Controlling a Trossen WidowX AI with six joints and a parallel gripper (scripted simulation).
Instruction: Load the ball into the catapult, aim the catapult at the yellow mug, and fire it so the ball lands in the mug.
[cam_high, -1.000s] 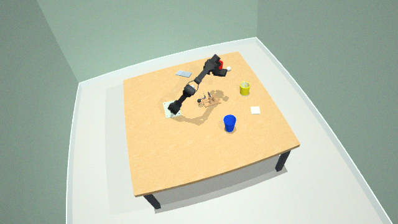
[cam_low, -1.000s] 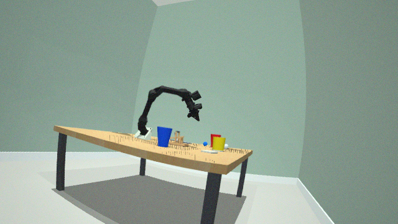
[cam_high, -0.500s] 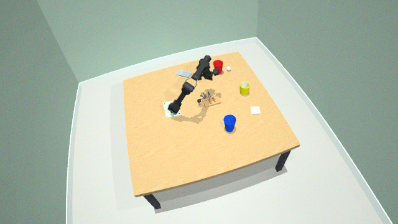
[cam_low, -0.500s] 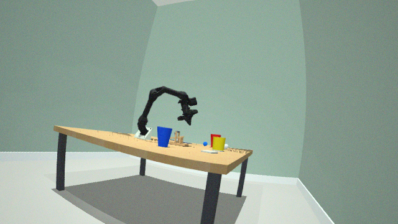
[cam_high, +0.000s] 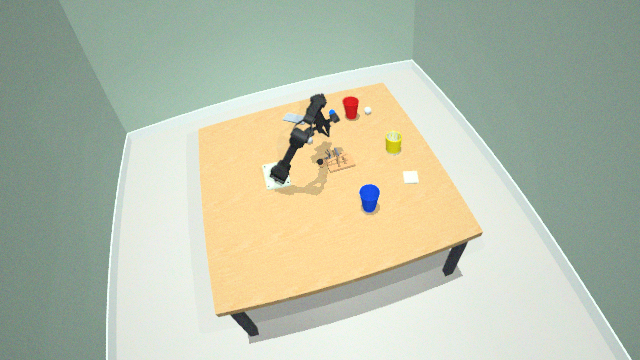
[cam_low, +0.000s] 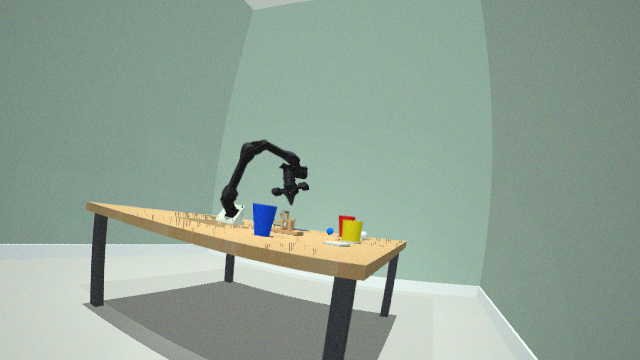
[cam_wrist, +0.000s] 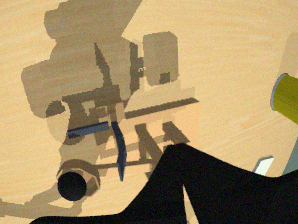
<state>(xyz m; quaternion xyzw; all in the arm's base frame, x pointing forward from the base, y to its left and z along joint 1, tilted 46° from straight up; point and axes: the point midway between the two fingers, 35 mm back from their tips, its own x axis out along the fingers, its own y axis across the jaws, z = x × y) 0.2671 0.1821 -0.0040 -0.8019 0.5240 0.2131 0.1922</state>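
My gripper tip is 9 cm to the left of the black ball, 8 cm above it and 7 cm past it. From my gripper tip the other things lie so: yellow mug: 35 cm ahead, 11 cm below, 3 cm to the right; then wooden catapult: 9 cm below, 6 cm to the right; then red cup: 30 cm to the left, 18 cm ahead, 11 cm below.
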